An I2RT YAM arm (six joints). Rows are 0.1 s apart.
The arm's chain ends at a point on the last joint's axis. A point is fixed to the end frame.
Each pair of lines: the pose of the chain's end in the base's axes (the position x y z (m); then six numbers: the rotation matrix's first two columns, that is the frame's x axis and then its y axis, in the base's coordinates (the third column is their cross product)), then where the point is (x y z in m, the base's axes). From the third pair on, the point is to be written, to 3 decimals.
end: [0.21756 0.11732 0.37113 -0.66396 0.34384 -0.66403 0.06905 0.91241 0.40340]
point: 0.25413 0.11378 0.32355
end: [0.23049 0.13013 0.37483 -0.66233 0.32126 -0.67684 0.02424 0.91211 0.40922]
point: 0.26820 0.12830 0.32805
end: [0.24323 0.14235 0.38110 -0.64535 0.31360 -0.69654 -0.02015 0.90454 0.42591]
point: 0.283 0.143 0.336
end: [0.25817 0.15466 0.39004 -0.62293 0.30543 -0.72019 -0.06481 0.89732 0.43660]
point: 0.300 0.157 0.347
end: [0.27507 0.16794 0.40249 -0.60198 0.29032 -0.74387 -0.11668 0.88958 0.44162]
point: 0.318 0.172 0.361
